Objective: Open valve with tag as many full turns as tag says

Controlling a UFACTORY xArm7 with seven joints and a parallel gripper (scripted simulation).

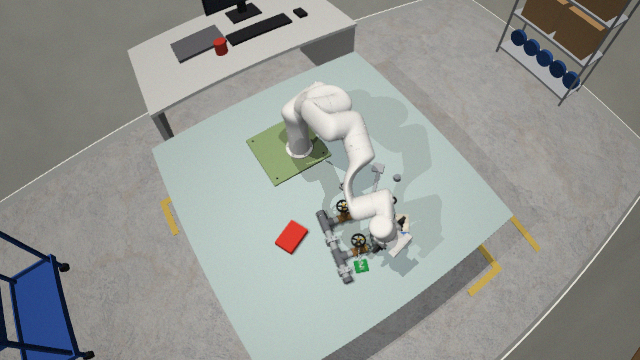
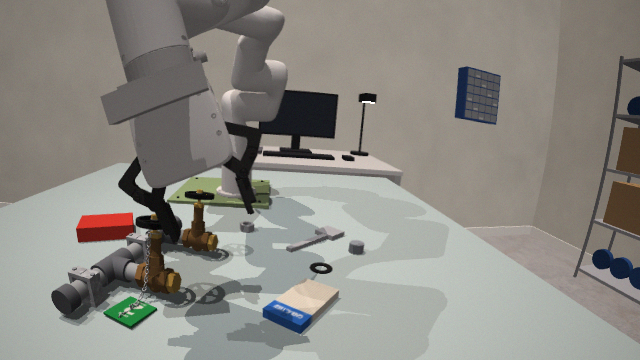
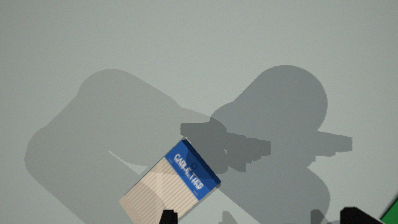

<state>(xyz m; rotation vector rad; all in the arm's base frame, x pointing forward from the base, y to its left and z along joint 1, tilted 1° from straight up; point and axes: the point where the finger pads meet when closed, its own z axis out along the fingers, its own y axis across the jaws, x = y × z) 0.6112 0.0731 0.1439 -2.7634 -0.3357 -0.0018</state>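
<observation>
The green tag lies 20 mm ahead of my hand, 120 mm to the right of it and 140 mm below it. Also, from my hand: box (50 mm behind, 120 mm to the left, 140 mm below); then nut (340 mm behind, 140 mm below); then grey wrench (310 mm behind, 160 mm to the left, 140 mm below).
</observation>
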